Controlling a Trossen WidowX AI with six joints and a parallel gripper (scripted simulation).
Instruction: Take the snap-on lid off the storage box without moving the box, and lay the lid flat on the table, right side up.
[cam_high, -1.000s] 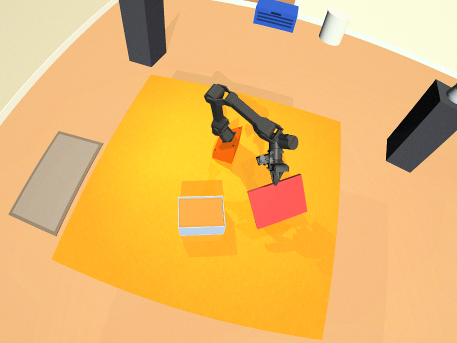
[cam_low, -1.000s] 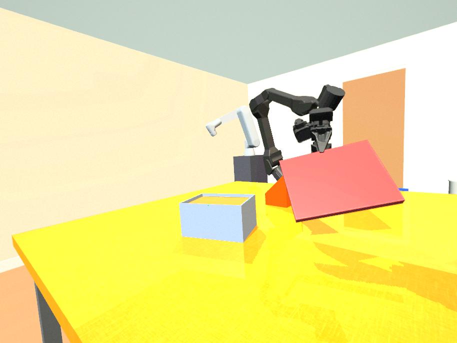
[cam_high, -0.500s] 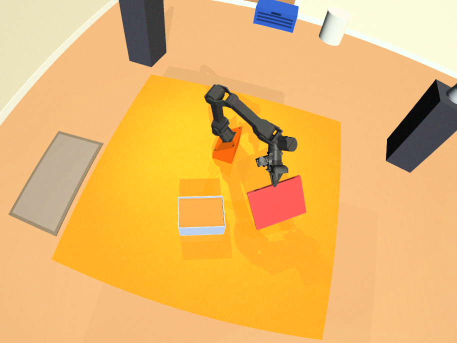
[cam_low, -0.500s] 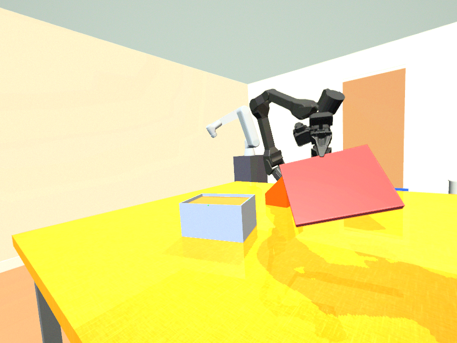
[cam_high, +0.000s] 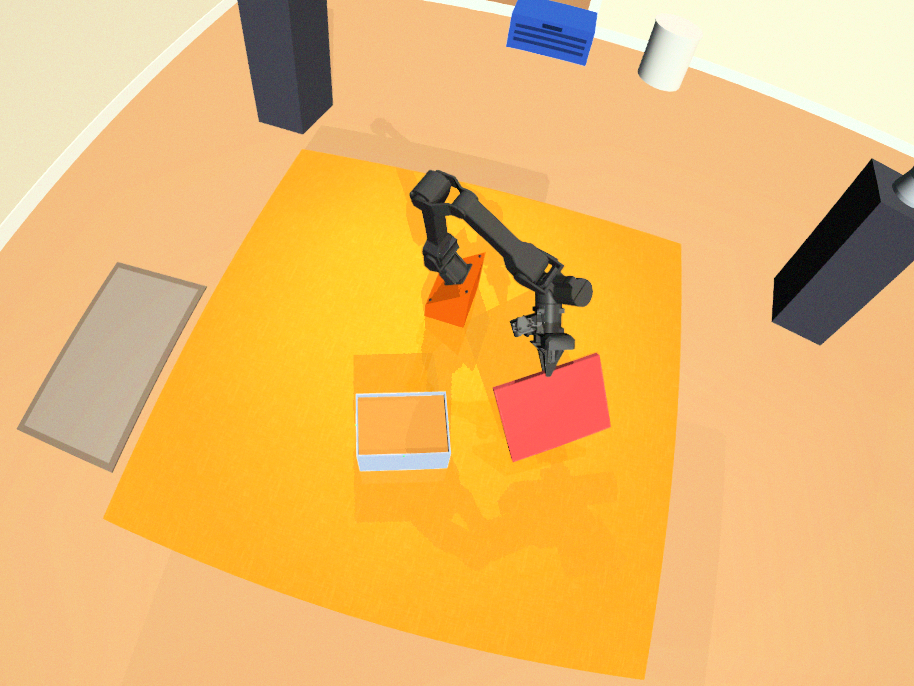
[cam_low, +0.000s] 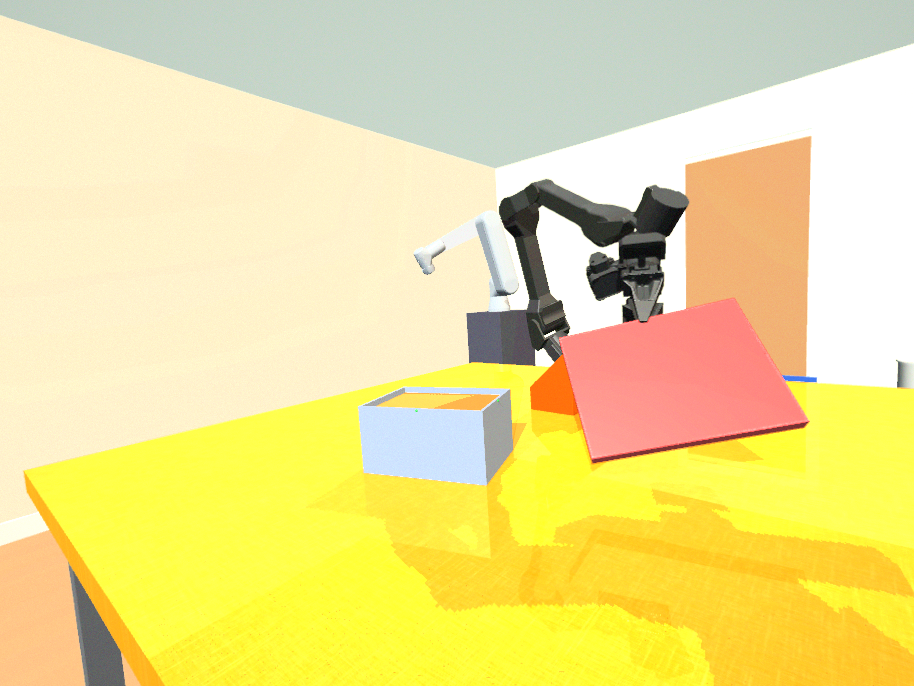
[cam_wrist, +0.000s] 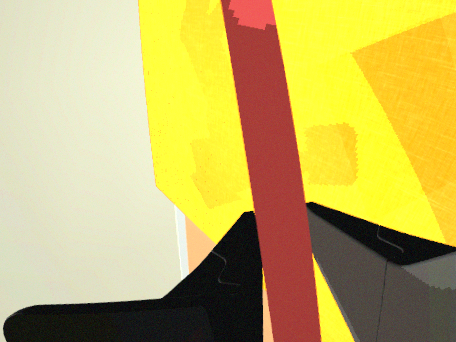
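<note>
Now: gripper tip 30 mm short of the red lid, 50 mm to the right of it and 60 mm above it. Round my gripper tip: pale blue storage box: 190 mm ahead, 240 mm to the right, 150 mm below.
</note>
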